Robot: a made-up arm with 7 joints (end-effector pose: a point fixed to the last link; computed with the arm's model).
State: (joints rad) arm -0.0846 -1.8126 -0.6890 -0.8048 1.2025 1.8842 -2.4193
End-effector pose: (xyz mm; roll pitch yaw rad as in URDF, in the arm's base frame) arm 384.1 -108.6 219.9 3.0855 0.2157 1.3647
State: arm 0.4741 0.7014 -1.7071 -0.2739 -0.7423 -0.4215 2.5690
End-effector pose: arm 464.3 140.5 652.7 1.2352 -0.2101 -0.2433
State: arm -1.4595 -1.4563 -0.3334 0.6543 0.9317 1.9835 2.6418
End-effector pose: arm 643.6 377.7 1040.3 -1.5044 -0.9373 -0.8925
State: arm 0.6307 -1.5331 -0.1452 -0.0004 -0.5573 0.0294 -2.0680
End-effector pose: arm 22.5 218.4 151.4 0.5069 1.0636 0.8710
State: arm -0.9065 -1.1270 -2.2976 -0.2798 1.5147 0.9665 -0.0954
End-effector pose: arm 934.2 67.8 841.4 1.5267 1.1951 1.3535
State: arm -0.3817 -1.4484 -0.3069 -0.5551 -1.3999 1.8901 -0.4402
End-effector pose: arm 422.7 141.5 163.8 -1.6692 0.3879 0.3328
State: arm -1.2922 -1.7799 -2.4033 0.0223 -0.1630 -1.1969 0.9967
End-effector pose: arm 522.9 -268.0 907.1 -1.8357 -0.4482 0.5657
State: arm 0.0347 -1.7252 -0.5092 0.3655 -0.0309 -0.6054 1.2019
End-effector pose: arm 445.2 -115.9 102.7 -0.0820 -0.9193 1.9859
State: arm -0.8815 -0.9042 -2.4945 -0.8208 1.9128 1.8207 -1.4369
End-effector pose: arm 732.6 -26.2 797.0 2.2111 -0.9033 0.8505
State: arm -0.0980 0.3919 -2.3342 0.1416 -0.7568 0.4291 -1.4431
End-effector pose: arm 718.5 141.0 530.3 -0.9914 1.2153 -2.0885
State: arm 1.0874 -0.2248 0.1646 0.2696 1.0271 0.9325 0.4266
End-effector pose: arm 355.7 260.6 920.5 0.8719 0.1166 2.6098
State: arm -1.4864 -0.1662 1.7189 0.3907 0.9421 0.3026 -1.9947
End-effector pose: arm 156.6 -195.9 686.7 2.0788 1.0271 -1.5807
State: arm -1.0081 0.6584 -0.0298 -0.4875 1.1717 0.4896 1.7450
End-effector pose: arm -10.4 178.0 858.2 -1.0290 -1.4657 -0.2817
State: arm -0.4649 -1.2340 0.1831 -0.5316 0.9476 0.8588 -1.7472
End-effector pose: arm 298.1 173.7 429.1 1.8566 0.4876 3.0287
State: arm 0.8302 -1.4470 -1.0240 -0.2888 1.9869 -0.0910 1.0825
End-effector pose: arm -244.5 62.9 279.6 1.6070 0.4197 -1.1737
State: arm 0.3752 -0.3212 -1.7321 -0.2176 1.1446 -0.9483 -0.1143
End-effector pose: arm 240.6 288.1 208.8 -3.0227 -0.4180 -2.0769
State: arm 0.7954 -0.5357 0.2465 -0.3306 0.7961 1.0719 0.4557
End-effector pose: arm -54.2 229.4 770.7 0.2821 0.8667 2.4385
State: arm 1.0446 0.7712 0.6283 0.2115 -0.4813 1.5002 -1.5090
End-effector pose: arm 344.2 -298.7 918.4 -2.9695 -1.2033 -1.0791
